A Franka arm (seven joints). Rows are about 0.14 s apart.
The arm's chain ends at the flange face. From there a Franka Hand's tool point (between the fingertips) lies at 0.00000 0.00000 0.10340 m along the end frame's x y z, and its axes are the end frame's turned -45 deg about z.
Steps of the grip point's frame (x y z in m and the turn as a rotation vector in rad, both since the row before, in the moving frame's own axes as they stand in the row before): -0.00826 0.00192 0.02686 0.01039 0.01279 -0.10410; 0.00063 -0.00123 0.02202 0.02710 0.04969 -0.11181; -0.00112 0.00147 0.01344 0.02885 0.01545 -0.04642; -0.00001 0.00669 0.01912 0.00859 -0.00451 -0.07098; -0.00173 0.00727 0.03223 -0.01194 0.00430 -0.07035; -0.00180 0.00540 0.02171 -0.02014 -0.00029 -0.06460; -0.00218 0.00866 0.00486 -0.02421 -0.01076 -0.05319; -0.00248 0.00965 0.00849 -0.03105 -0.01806 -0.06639; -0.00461 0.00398 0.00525 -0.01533 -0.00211 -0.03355
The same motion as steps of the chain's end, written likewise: -0.00457 0.00890 0.02687 0.01639 0.00170 -0.10410; -0.00176 0.00438 0.02219 0.05430 0.01597 -0.11181; 0.00130 0.00505 0.01350 0.03132 -0.00948 -0.04642; 0.00569 0.00500 0.01912 0.00288 -0.00926 -0.07098; 0.00271 0.00585 0.03224 -0.00540 0.01148 -0.07035; 0.00105 0.00365 0.02173 -0.01445 0.01404 -0.06460; 0.00353 0.00514 0.00490 -0.02473 0.00951 -0.05319; 0.00400 0.00502 0.00856 -0.03473 0.00919 -0.06639; -0.00143 0.00482 0.00526 -0.01233 0.00935 -0.03355
